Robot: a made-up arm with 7 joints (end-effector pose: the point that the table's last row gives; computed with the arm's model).
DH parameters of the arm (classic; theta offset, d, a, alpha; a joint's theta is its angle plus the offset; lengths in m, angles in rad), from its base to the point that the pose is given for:
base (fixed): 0 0.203 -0.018 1.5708
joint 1: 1.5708 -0.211 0 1.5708
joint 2: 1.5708 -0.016 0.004 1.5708
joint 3: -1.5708 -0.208 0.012 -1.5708
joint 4: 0 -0.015 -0.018 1.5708
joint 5: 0 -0.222 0.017 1.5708
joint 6: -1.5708 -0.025 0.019 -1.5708
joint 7: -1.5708 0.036 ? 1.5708
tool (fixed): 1.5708 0.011 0 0
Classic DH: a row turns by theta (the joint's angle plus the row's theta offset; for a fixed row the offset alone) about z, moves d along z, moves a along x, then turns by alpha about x.
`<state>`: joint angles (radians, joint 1 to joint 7).
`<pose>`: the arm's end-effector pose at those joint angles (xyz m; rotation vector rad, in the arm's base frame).
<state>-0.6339 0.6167 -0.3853 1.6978 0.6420 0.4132 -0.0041</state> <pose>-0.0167 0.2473 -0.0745 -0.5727 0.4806 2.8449</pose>
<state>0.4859 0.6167 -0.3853 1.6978 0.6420 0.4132 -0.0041</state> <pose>0.2323 0.2473 0.0832 -1.9175 0.2405 2.0233</pose>
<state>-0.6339 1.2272 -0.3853 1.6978 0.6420 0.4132 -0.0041</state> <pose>0.0195 0.3685 -0.0253 -0.3471 -0.1147 2.4771</pose>
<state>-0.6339 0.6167 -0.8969 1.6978 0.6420 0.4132 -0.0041</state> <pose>-0.0992 0.1848 -0.0688 -0.0883 0.8950 2.5671</pose>
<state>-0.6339 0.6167 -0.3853 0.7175 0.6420 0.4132 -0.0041</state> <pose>-0.1609 0.3804 -0.1277 -0.5774 0.3785 -3.0485</pose>
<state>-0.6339 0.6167 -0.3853 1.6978 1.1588 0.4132 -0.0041</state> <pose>-0.0171 0.2237 -0.0609 0.4061 -0.8858 -2.7568</pose>
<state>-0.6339 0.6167 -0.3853 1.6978 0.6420 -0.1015 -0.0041</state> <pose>-0.0033 0.2403 -0.0855 -1.3125 0.5554 2.6774</pose>
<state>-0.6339 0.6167 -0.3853 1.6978 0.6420 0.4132 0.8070</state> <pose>-0.0100 0.2421 -0.0911 -0.3942 1.5046 2.3325</pose>
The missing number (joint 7, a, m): 0.021
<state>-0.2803 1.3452 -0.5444 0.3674 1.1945 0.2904 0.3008</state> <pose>-0.0411 0.6035 0.0397 0.2056 0.9561 -2.6331</pose>
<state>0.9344 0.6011 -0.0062 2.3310 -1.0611 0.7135 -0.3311</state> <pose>0.0880 0.2931 0.2803 1.8980 1.9042 0.0130</pose>
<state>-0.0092 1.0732 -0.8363 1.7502 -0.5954 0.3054 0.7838</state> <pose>0.1498 0.3175 -0.0166 -0.1292 -0.1180 1.2687</pose>
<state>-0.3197 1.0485 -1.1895 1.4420 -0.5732 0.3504 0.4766</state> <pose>-0.0110 0.3524 -0.1059 0.2633 0.1243 1.2214</pose>
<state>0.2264 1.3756 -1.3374 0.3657 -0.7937 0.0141 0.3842</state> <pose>0.0568 0.6317 0.0881 1.1351 -0.6009 1.1332</pose>
